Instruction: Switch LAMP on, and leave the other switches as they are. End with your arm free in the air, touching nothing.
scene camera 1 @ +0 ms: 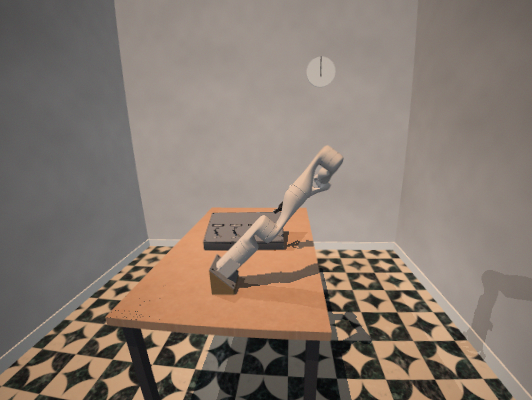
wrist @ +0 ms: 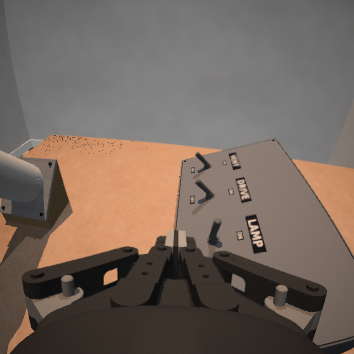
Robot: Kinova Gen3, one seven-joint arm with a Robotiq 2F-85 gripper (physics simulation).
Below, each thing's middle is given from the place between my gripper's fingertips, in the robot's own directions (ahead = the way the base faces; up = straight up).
Labels:
Now: hand 190 mm to the right of the grey switch panel (scene camera 1: 224, 223), 160 mm above it and 140 mm short of it.

